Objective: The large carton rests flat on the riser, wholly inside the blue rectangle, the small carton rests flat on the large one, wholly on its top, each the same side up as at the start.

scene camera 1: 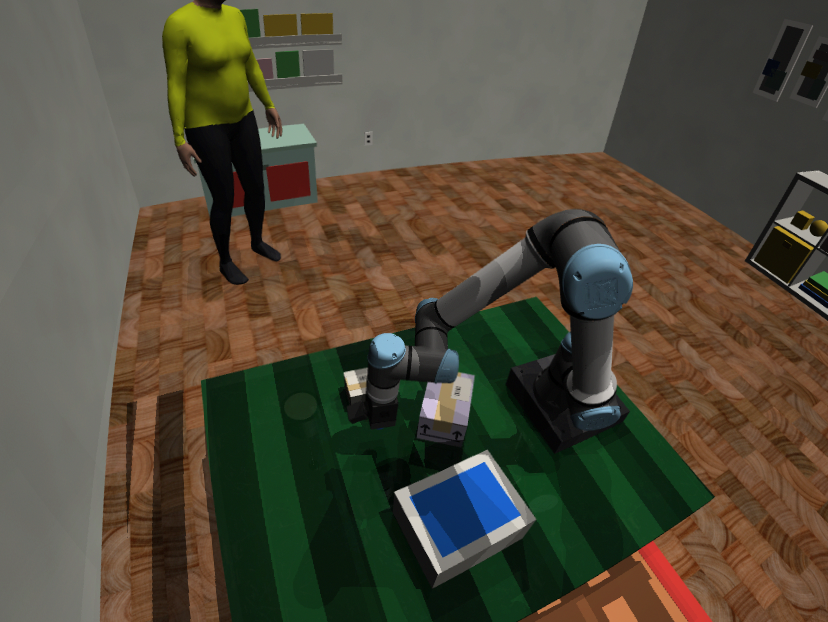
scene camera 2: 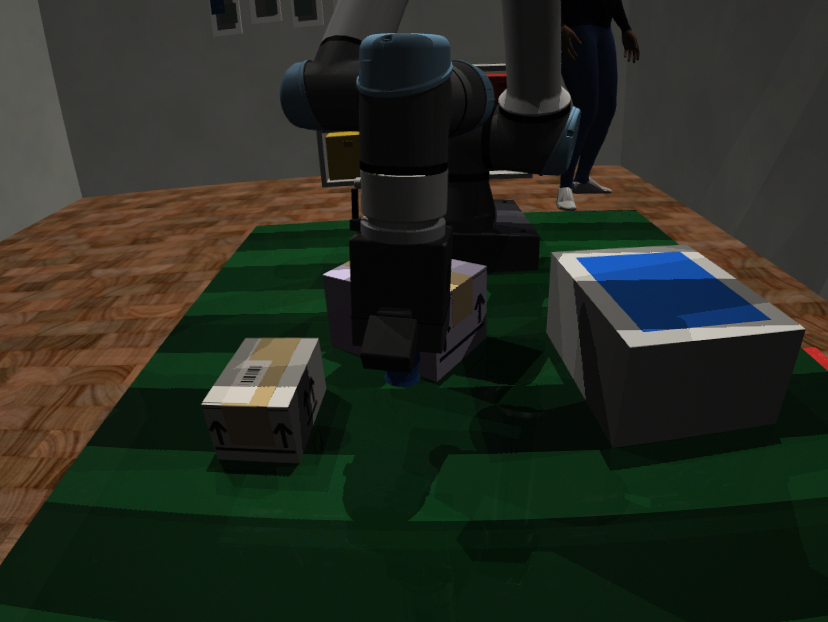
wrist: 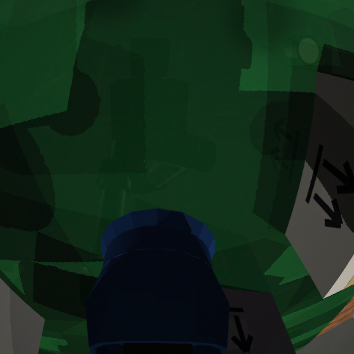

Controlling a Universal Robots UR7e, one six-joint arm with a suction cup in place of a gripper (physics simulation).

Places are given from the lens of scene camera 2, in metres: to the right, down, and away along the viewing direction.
large carton [scene camera 2: 468,290]: 0.07, -0.03, 0.68
small carton [scene camera 2: 263,406]: -0.14, 0.09, 0.52
The marked spots on the large carton and the small carton are 0.29 m apart.
